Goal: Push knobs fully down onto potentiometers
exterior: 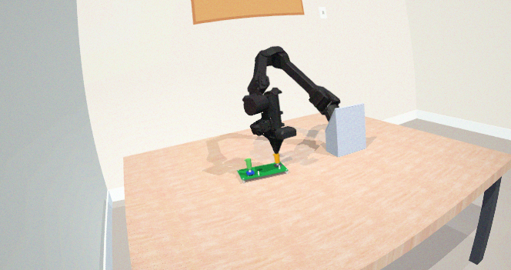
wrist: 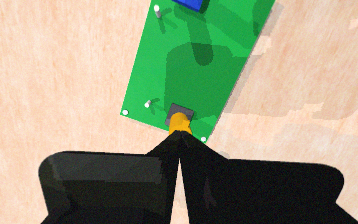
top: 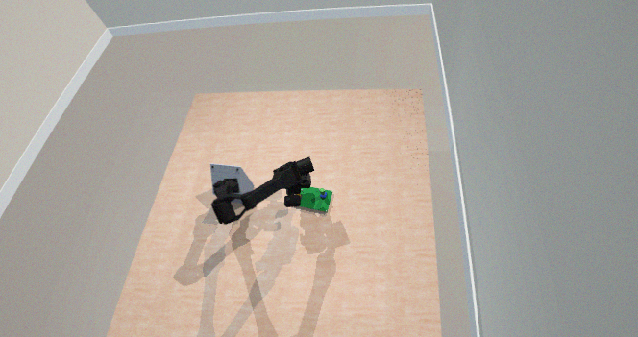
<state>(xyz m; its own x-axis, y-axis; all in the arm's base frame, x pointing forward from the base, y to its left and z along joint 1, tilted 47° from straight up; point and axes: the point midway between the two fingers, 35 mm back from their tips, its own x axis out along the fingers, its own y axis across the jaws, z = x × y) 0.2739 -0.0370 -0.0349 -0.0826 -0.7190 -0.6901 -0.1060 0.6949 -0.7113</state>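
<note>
Now: the green knob 11 cm ahead of my gripper tip and 1 cm to the left of it.
</note>
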